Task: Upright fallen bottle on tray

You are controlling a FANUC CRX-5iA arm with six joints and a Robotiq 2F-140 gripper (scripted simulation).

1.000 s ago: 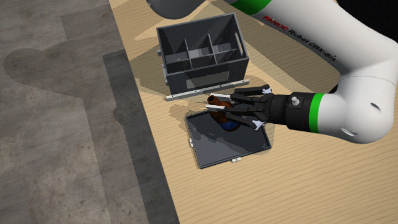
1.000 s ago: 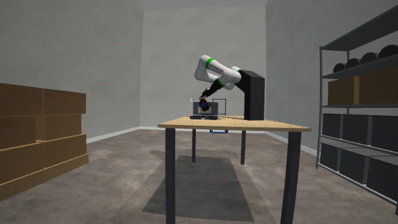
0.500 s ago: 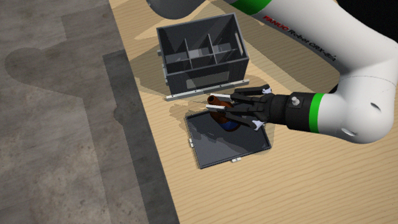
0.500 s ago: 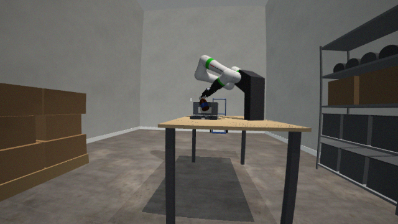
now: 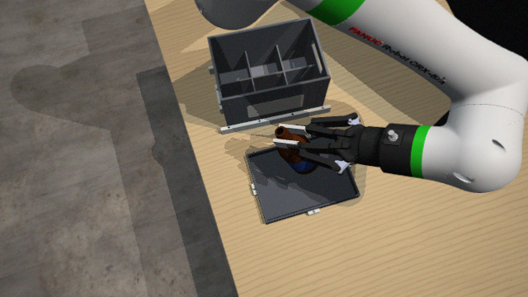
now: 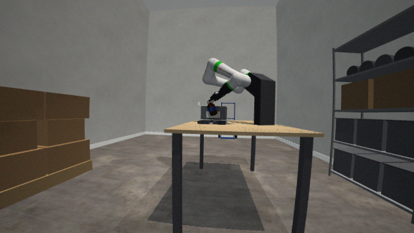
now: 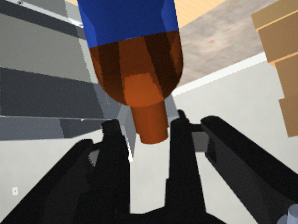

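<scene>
My hand is 6 cm above the bottle, 1 cm to the right of it and 1 cm past it. The rest, counted from my hand: dark grey crate (22 cm to the right, 13 cm below, 9 cm behind); tray (20 cm below, 4 cm to the left, 1 cm behind).
</scene>
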